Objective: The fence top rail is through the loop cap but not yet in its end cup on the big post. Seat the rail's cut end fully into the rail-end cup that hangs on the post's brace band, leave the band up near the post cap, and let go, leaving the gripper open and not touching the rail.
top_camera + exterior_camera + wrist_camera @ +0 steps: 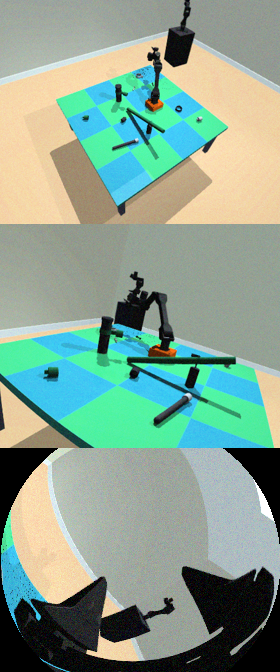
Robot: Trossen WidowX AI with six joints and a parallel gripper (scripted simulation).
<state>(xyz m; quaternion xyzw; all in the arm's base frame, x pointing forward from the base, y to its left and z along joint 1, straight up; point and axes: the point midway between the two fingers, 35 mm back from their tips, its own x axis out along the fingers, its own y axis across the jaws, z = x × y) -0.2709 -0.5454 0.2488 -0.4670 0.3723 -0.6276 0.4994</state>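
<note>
Now: gripper tip 560 mm short of the green brace band, 370 mm to the right of it and 180 mm above it. Also, from my gripper tip: loop cap (510 mm ahead, 860 mm to the left, 200 mm below); then white fitting (20 mm behind, 970 mm to the left, 290 mm below).
</note>
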